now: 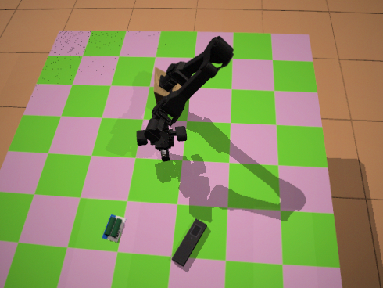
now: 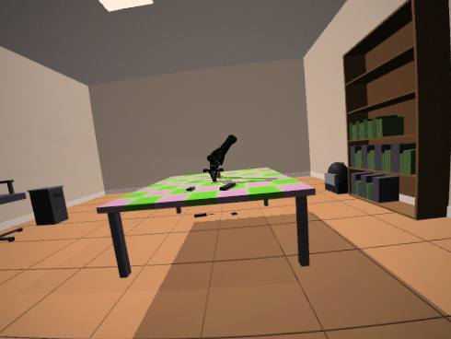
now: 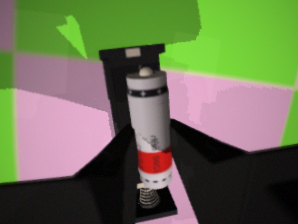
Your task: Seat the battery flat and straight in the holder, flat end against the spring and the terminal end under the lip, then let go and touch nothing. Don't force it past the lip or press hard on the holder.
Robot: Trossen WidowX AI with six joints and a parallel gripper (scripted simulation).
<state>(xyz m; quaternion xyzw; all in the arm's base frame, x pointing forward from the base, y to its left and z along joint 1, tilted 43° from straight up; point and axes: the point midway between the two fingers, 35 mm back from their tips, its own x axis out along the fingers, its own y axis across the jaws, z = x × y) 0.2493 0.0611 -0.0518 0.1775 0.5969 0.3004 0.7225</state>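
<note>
Now: the battery 10 mm above my gripper tip. Also, from my gripper tip: black remote 360 mm ahead, 140 mm to the left.
</note>
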